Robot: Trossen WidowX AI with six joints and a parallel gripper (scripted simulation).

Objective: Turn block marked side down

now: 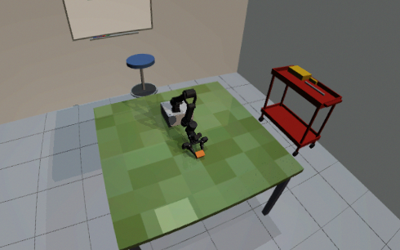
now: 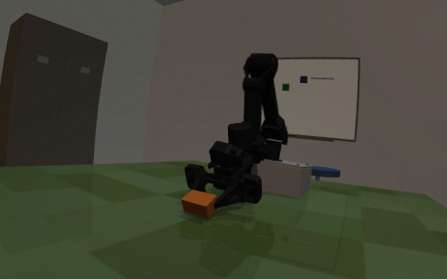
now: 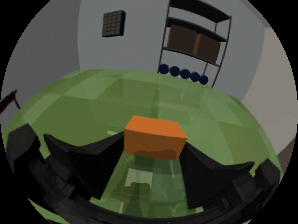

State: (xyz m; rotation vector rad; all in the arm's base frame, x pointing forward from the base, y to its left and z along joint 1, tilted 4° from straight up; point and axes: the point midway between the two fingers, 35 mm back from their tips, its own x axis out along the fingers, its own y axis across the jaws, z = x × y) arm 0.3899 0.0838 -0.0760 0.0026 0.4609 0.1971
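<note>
My gripper tip is 10 mm above the orange block.
</note>
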